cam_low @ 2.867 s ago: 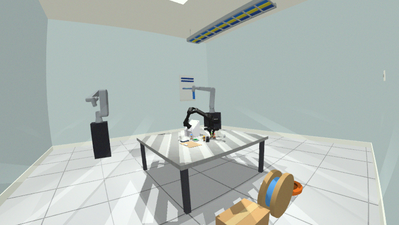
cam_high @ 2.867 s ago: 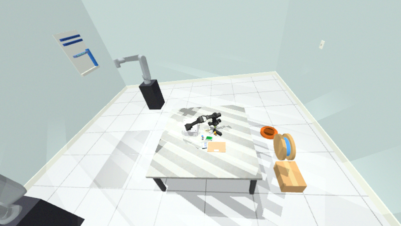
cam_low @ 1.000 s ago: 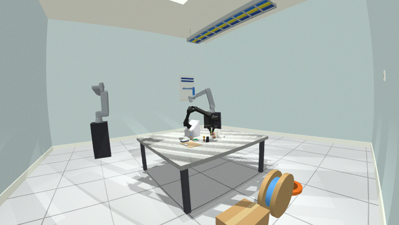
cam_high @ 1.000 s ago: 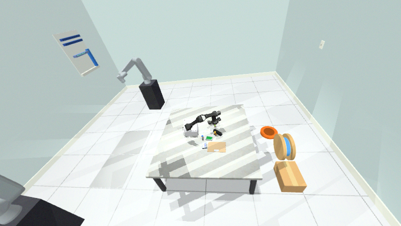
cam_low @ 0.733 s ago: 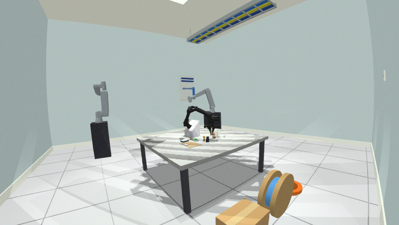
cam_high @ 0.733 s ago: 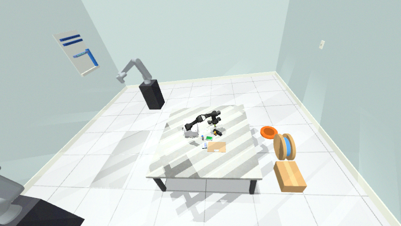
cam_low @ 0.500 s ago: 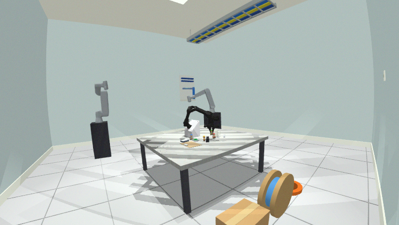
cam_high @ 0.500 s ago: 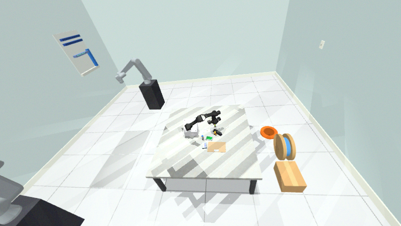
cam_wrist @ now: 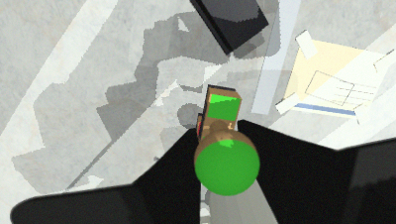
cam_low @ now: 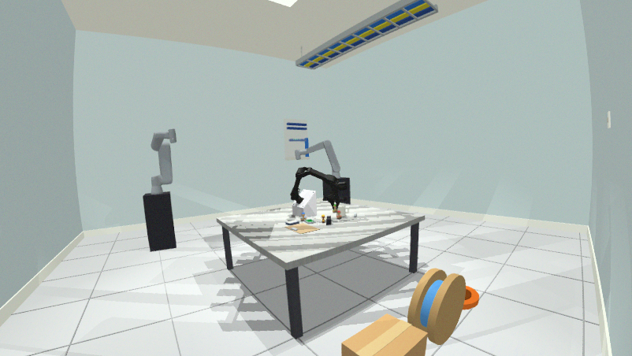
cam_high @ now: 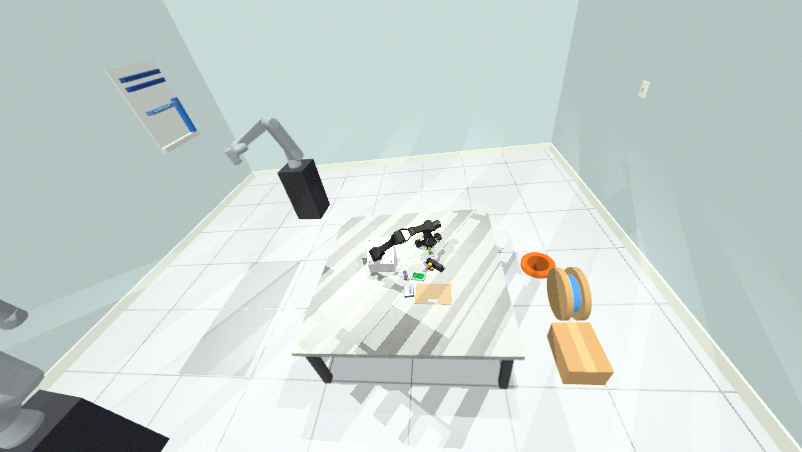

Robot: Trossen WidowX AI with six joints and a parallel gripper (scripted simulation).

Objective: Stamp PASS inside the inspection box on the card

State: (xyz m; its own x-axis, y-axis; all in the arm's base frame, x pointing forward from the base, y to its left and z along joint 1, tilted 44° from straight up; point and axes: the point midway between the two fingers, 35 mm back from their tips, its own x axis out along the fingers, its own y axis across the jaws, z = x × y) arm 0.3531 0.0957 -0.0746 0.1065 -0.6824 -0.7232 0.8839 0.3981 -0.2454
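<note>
My gripper tip is now 60 mm past the green ink pad, 200 mm to the left of it and 80 mm above it. Also, from my gripper tip: green-knobbed stamp right at my gripper tip; black block 40 mm ahead, 100 mm to the right, 70 mm below; red-knobbed stamp 10 mm behind, 40 mm to the left, 60 mm below.
</note>
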